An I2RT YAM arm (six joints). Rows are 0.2 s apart.
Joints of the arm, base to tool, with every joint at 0 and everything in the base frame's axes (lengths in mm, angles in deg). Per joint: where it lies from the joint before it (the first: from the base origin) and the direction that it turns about. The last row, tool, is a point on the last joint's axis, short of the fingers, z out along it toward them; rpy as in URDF.
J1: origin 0 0 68 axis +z
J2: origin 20 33.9 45.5 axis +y
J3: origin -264 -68.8 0 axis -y
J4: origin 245 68.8 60 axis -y
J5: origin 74 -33.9 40.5 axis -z
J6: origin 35.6 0 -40.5 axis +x
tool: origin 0 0 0 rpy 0 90 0
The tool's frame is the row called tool.
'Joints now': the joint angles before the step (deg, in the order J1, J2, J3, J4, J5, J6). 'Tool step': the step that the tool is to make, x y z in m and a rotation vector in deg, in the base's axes. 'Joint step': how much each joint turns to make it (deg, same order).
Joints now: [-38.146, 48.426, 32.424, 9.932, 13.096, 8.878]
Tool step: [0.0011, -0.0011, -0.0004, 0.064, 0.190, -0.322]
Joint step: [0.004, 0.489, 0.137, 0.171, 0.331, -0.033]
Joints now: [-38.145, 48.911, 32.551, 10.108, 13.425, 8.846]
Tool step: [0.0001, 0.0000, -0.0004, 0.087, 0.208, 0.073]
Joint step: [0.007, 0.034, 0.006, -0.174, -0.059, -0.069]
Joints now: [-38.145, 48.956, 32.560, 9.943, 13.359, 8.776]
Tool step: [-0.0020, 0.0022, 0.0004, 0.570, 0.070, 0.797]
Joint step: [-0.004, -0.897, 0.024, -1.399, -0.843, 0.317]
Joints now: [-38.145, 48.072, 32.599, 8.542, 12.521, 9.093]
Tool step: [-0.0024, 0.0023, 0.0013, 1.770, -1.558, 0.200]
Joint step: [0.010, -0.996, 0.164, -1.530, -0.480, 2.367]
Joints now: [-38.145, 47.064, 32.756, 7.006, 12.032, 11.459]
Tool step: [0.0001, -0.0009, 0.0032, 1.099, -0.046, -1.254]
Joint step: [0.012, 0.297, 1.183, -1.765, 1.134, 1.081]
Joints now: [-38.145, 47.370, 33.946, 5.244, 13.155, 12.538]
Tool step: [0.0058, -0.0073, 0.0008, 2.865, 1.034, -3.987]
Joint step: [0.011, 3.074, 2.470, -2.588, 3.666, 2.350]
